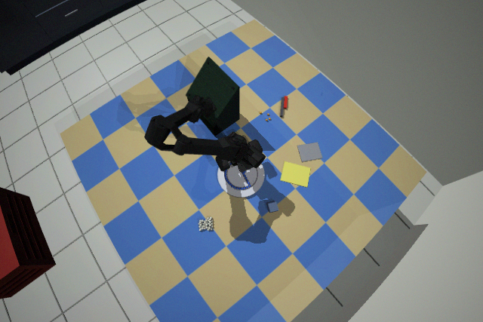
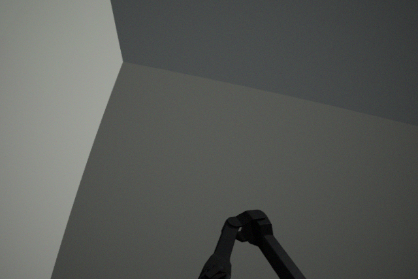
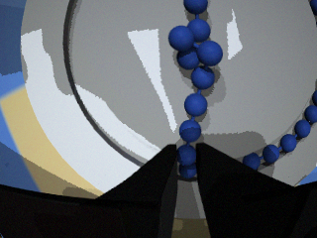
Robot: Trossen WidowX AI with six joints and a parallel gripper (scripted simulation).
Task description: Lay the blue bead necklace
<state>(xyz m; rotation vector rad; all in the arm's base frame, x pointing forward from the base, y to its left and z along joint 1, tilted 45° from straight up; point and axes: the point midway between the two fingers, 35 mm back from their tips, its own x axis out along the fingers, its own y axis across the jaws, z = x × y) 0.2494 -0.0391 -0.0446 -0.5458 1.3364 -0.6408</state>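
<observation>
The round white bead board is 50 mm ahead of my gripper tip, 20 mm to the right of it and 10 mm below it. Round my gripper tip: small blue cube (240 mm ahead, 10 mm to the left, 10 mm below); grey square (130 mm ahead, 300 mm to the left, 10 mm below); yellow pad (170 mm ahead, 180 mm to the left, 10 mm below).
</observation>
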